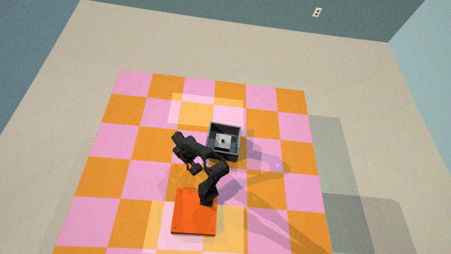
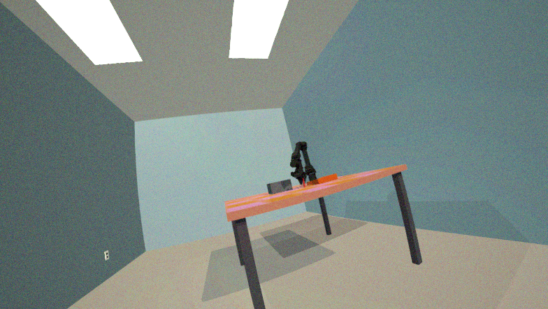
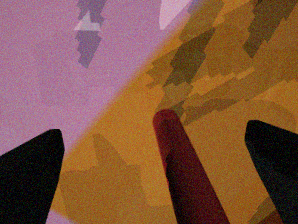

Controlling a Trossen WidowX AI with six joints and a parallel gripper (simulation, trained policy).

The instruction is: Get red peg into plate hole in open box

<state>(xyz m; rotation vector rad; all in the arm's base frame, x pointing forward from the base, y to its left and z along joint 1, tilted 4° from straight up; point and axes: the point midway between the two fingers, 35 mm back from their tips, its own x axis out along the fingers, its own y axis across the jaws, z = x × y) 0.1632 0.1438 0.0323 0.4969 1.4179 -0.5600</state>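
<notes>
My gripper tip is 10 mm past the red peg and 10 mm below it. Round my gripper tip: light plate 180 mm ahead, 160 mm to the right, 20 mm above; grey box 180 mm ahead, 160 mm to the right.
</notes>
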